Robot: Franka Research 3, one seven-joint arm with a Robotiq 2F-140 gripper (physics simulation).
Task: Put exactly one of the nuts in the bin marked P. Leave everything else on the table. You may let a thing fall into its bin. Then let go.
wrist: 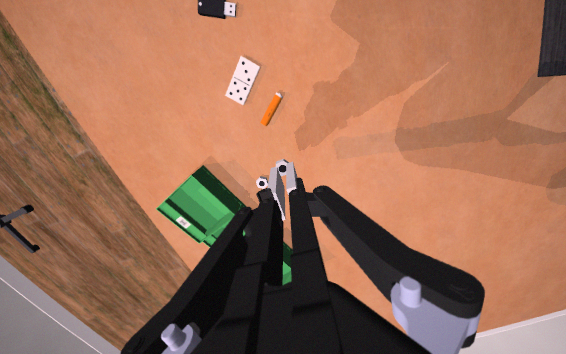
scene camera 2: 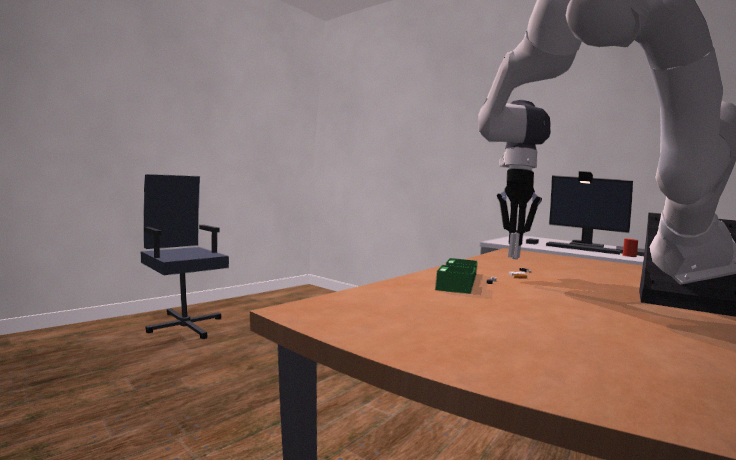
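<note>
My gripper (scene camera 2: 514, 257) (wrist: 285, 175) is shut on a silver hex nut (wrist: 282, 167) at its fingertips and holds it above the table. Another nut (wrist: 262, 182) lies on the table just left of the fingers in the wrist view. Two green bins stand side by side; in scene camera 2 they are the front bin (scene camera 2: 454, 280) and the rear bin (scene camera 2: 467, 264). In the wrist view one bin (wrist: 200, 202) has a label that seems to read H. The other bin (wrist: 287, 270) is mostly hidden behind the fingers, and no P label is readable.
A white domino (wrist: 242, 80), an orange lighter-like stick (wrist: 271, 109) (scene camera 2: 519, 276) and a black USB stick (wrist: 212, 8) lie on the table (scene camera 2: 521, 347). Small dark and light items (scene camera 2: 491, 280) lie right of the bins. A desk with a monitor (scene camera 2: 590, 203) and red cup (scene camera 2: 630, 247) stands behind.
</note>
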